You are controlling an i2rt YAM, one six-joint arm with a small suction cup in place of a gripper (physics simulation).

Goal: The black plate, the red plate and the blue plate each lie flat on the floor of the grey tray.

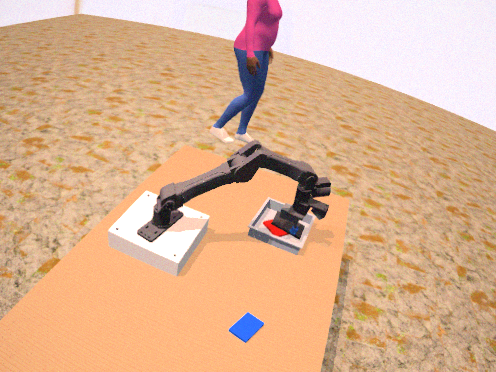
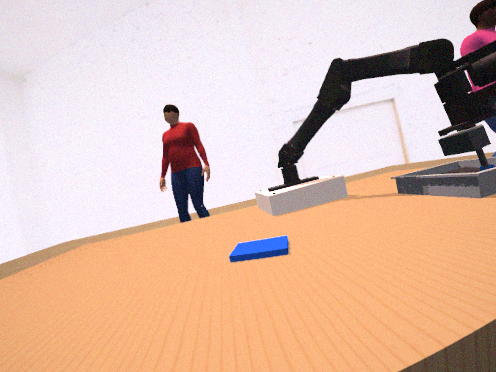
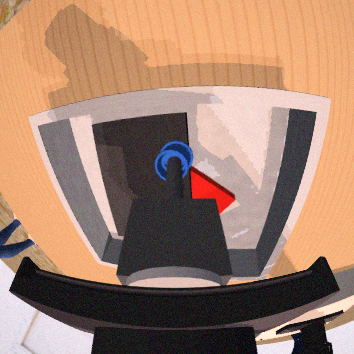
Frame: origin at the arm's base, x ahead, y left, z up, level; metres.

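Seen in the pictures: hand at its tool point: point(image 1: 293, 233) point(image 3: 173, 149); arm's base at its link origin: point(image 1: 160, 224) point(image 2: 292, 184) point(image 3: 311, 321).
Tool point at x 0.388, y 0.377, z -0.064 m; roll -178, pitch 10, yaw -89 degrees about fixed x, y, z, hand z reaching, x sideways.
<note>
Pixels of each thing's top centre, then the offset from my tool point to it.
- grey tray at its top centre: point(image 3: 165, 221) point(image 2: 464, 165) point(image 1: 283, 220) dx -0.055, dy +0.001, dz +0.038 m
- blue plate at its top centre: point(image 2: 259, 245) point(image 1: 247, 326) dx +0.060, dy -0.532, dz -0.002 m
The grey tray point(image 1: 273, 240) point(image 3: 59, 159) point(image 2: 413, 185) stands at the right of the orange table. My blue suction cup point(image 1: 294, 230) point(image 3: 173, 159) presses on the black plate near its edge and holds it. Whether the black plate lies flat or is raised a little, I cannot tell. The blue plate point(image 1: 246, 326) point(image 2: 259, 248) lies flat on the table, far from the tray, near the front edge.
The arm's white base box point(image 1: 169, 255) point(image 2: 302, 193) stands at the table's left. A person in a pink top point(image 1: 254, 66) walks behind the table. A person in a red top point(image 2: 181, 166) stands beyond it. The table's right edge runs close by the tray.
</note>
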